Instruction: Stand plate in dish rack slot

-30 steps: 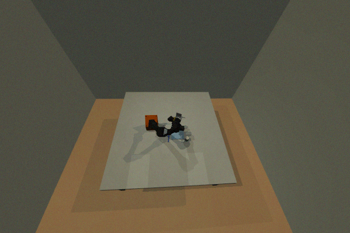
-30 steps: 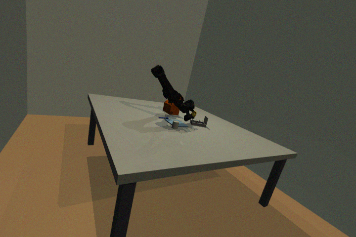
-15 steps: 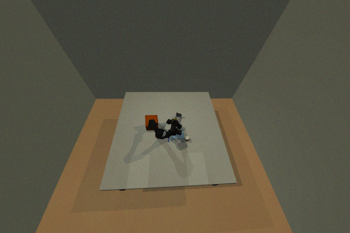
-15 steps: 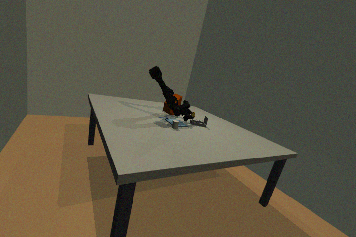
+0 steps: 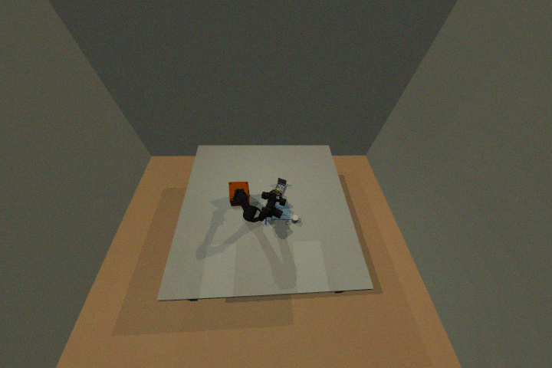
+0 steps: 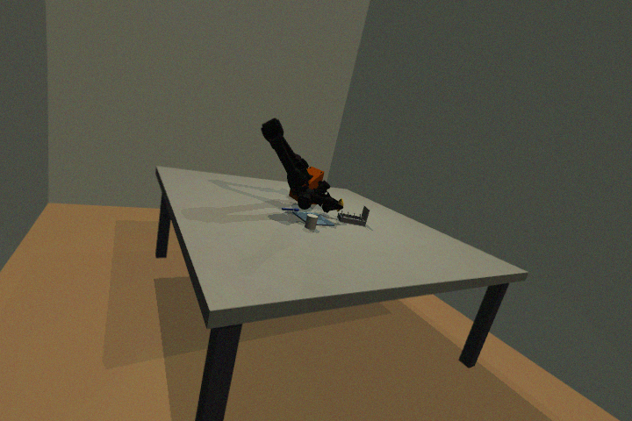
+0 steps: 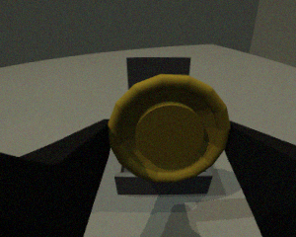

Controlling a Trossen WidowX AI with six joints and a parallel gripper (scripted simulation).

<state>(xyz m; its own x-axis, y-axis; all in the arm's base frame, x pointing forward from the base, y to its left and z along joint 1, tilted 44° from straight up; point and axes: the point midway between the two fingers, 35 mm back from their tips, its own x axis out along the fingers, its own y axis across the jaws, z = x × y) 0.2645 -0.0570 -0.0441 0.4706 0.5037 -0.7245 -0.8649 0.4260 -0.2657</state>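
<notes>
Now: gripper tip 5 cm to the right of the dish rack, 4 cm above it and 3 cm short of it. Round my gripper tip: plate: 1 cm to the right; then blue spoon: 19 cm to the right, 11 cm behind, 6 cm below; then cup: 24 cm to the right, 10 cm ahead, 4 cm below.
</notes>
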